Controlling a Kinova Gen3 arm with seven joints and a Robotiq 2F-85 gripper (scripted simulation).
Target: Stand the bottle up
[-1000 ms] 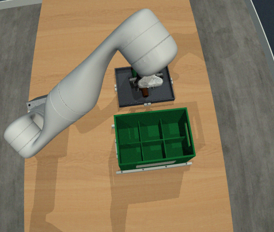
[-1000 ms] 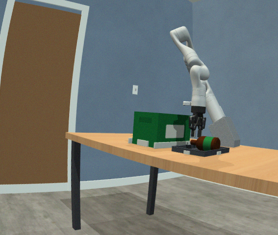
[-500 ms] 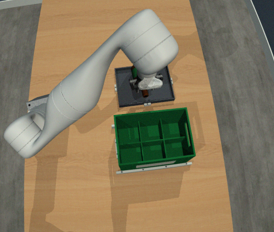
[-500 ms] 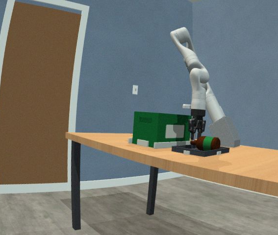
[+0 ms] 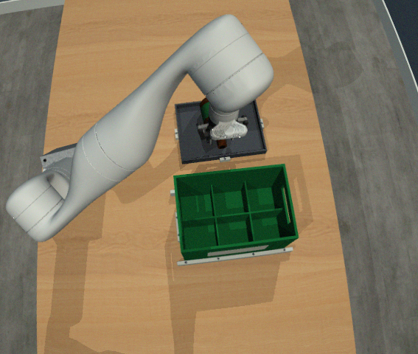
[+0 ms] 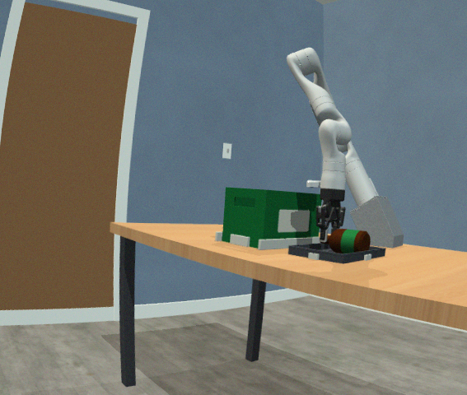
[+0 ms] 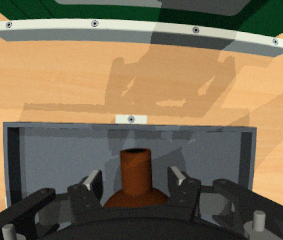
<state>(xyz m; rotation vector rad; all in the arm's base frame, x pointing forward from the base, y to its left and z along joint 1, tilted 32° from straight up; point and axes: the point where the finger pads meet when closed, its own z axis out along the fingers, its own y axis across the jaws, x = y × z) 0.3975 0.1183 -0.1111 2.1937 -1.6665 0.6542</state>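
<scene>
My hand is 10 mm past the brown bottle, 50 mm to the right of it and 10 mm above it. Also, from my hand: green crate: 30 mm ahead, 240 mm to the right, 30 mm above; dark grey tray: 50 mm to the left, 40 mm below.
</scene>
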